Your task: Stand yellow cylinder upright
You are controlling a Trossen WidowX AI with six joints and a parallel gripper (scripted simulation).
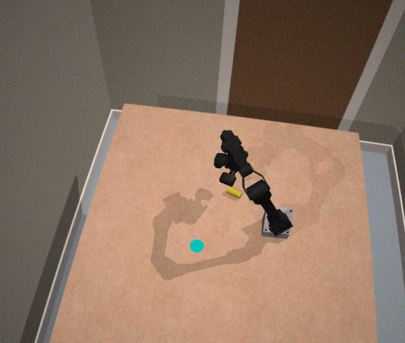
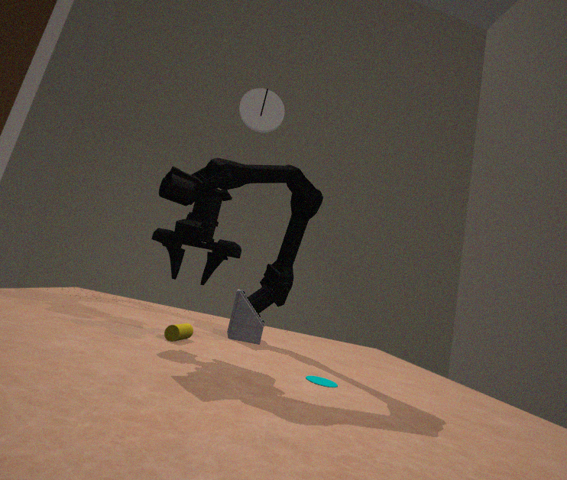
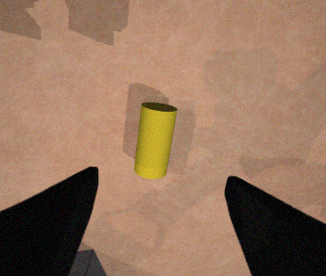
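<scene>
Now: the yellow tall cylinder 11 cm below my gripper tip, 2 cm behind it and 1 cm to the left of it. The rest, counted from my gripper tip: cyan circle: 28 cm to the left, 15 cm ahead, 12 cm below.
</scene>
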